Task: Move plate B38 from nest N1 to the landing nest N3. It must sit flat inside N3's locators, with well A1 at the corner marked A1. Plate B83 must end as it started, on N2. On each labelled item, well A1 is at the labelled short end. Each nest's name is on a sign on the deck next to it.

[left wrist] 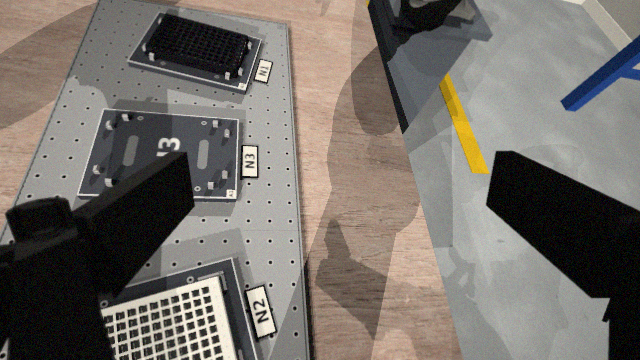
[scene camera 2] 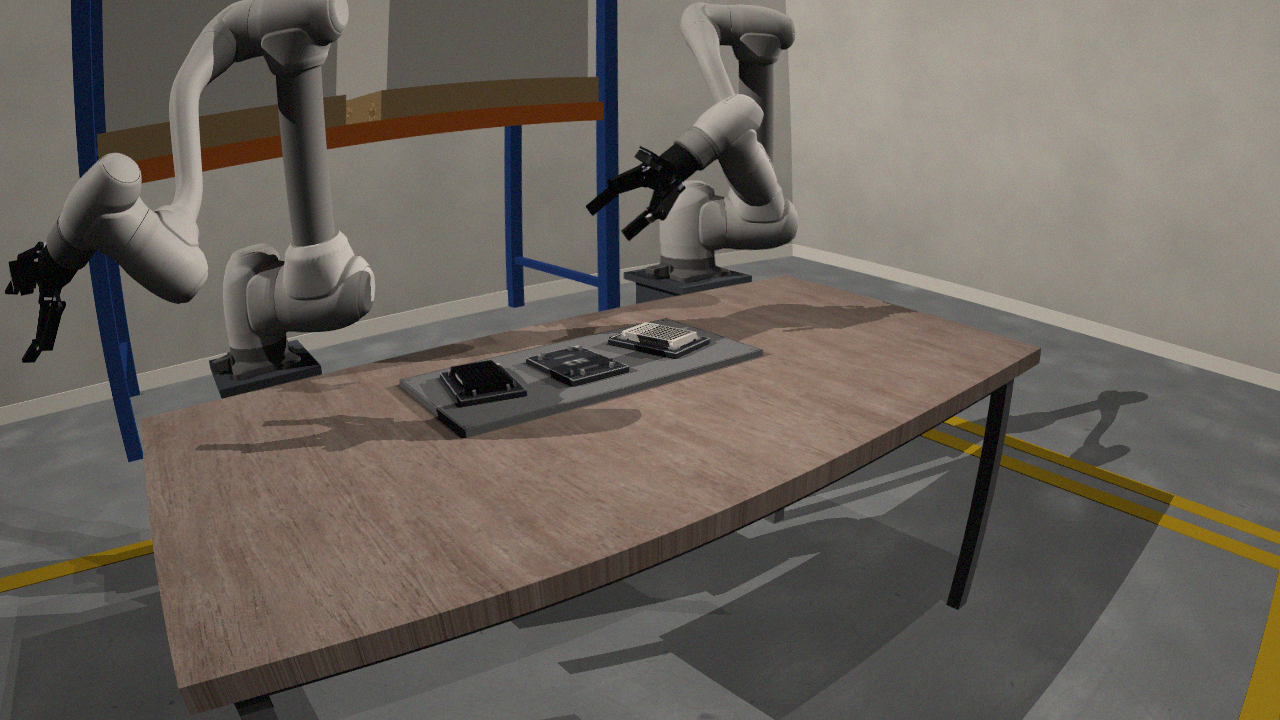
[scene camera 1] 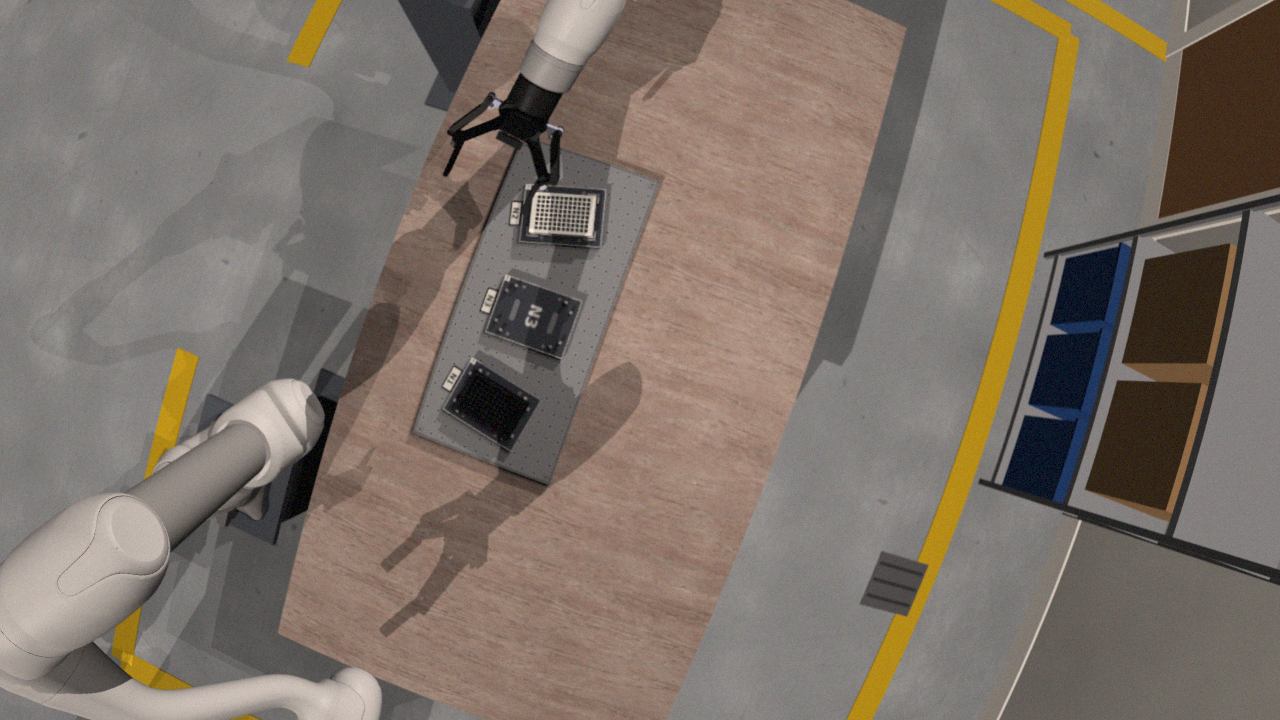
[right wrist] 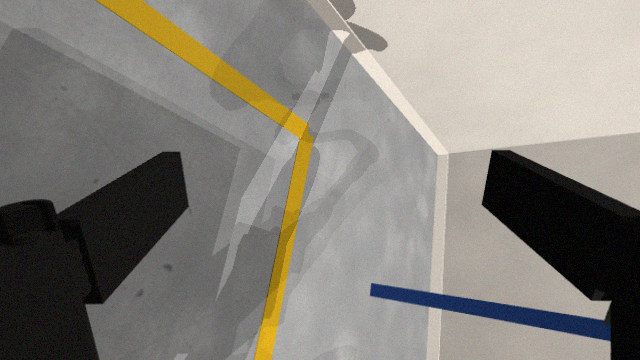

The left gripper shows in the left wrist view (340, 179), in scene camera 2 and in scene camera 1; in the right wrist view it is out of frame. The right gripper shows in scene camera 2 (19, 325) and in the right wrist view (335, 179); in the left wrist view it is out of frame, in scene camera 1 it is out of frame. A black plate B38 shows in the left wrist view, in scene camera 2 (484, 377) and in scene camera 1; in the right wrist view it is out of frame. The same spot on the left gripper: (scene camera 2: 669, 195) is (scene camera 1: 557, 159). One and the same spot on the black plate B38: (scene camera 1: 480, 399) is (left wrist: 215, 45).
